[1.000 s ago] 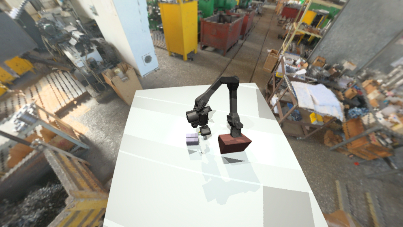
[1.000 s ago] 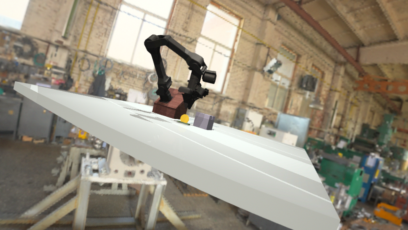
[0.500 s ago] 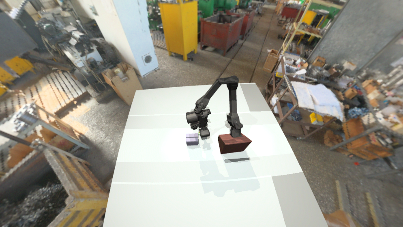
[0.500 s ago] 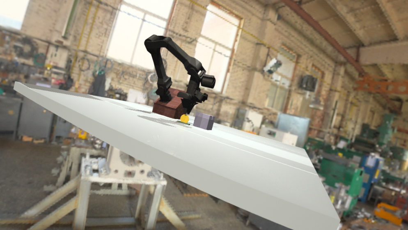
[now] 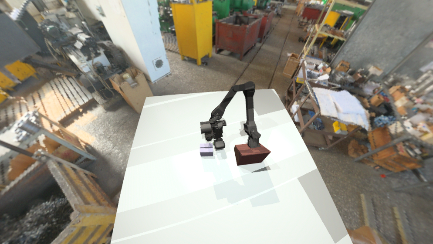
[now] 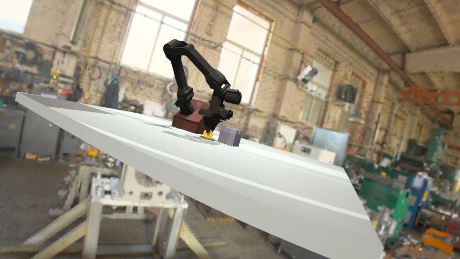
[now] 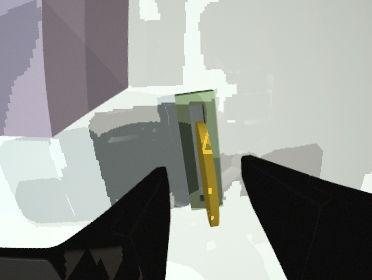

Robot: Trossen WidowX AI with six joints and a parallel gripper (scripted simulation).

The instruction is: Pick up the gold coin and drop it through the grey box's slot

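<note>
My gripper tip is right at the gold coin.
</note>
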